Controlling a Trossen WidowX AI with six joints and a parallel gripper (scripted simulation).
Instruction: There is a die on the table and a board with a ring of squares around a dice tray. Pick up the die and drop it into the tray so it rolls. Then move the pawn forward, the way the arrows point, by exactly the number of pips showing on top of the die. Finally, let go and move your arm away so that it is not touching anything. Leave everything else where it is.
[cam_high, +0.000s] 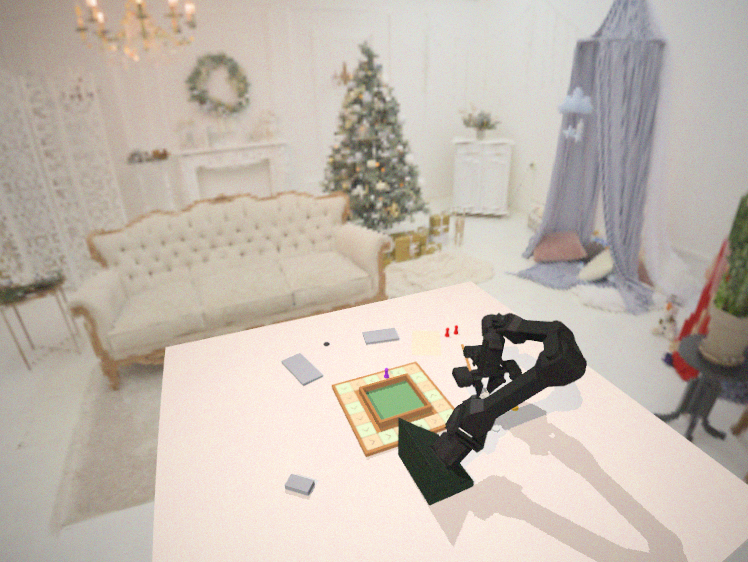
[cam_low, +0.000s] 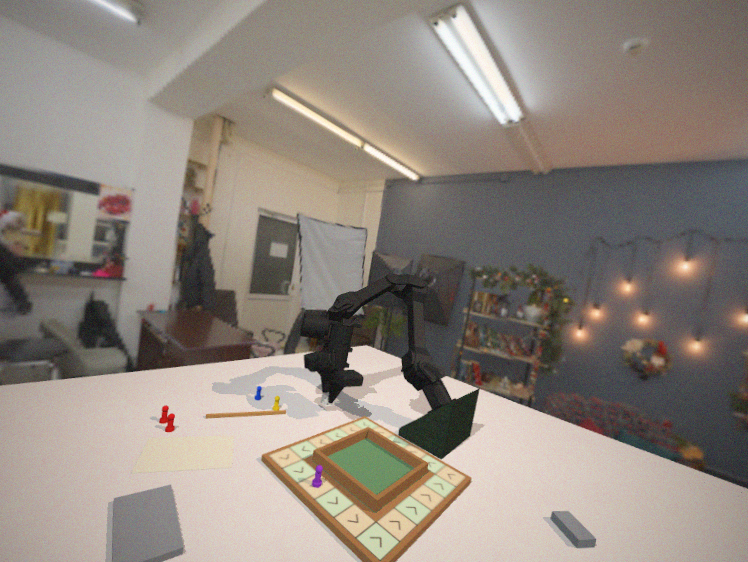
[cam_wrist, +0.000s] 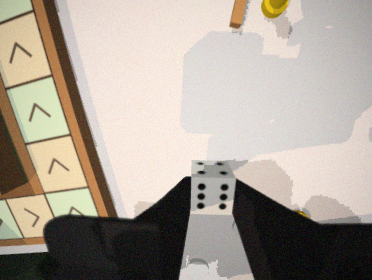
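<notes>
Right now the purple pawn is 23 cm ahead of my gripper tip and 18 cm to the left of it. From my gripper tip the other things lie so: white die: right at my gripper tip; blue pawn: 10 cm ahead, 15 cm to the right, 1 cm below; yellow pawn: 10 cm ahead, 8 cm to the right, 1 cm below.
</notes>
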